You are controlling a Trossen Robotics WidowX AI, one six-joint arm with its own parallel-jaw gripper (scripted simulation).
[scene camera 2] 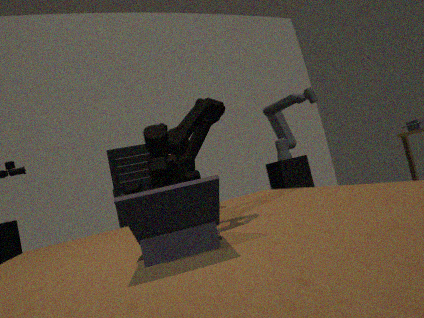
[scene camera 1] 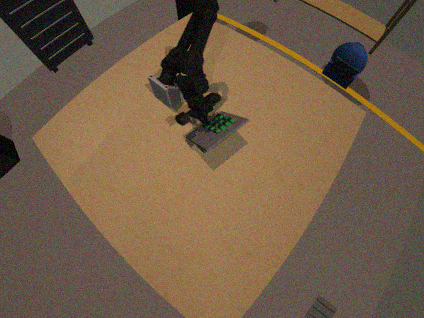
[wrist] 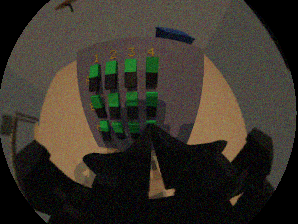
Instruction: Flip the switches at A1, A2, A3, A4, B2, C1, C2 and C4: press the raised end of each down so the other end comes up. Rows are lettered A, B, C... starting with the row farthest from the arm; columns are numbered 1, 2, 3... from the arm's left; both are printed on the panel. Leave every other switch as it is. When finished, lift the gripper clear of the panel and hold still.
Labels:
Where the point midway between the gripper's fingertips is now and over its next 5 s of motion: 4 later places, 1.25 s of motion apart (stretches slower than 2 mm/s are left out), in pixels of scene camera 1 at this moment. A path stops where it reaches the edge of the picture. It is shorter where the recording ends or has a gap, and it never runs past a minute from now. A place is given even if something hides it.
My gripper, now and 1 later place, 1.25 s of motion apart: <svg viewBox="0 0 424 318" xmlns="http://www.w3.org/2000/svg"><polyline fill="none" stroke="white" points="207,126 210,107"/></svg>

